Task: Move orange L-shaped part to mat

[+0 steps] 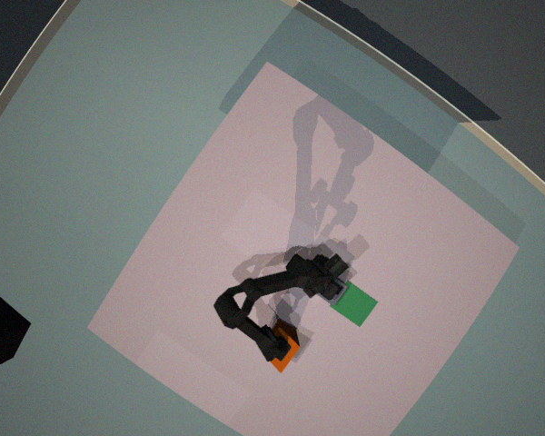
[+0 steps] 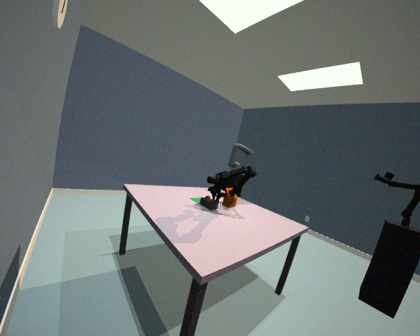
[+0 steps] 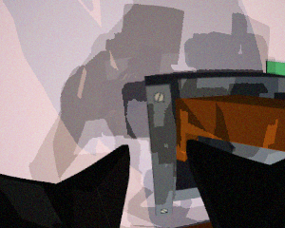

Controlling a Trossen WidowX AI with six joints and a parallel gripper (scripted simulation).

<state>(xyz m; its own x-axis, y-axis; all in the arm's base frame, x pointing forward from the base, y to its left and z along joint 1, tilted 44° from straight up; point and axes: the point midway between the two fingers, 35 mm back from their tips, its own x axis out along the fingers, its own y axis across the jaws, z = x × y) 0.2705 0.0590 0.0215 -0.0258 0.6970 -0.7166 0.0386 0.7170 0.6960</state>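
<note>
Right now my gripper tip is 1 cm past the orange L-shaped part, 5 cm to the left of it and 3 cm above it. Also, from my gripper tip: green mat 1 cm behind, 23 cm to the right, 9 cm below.
</note>
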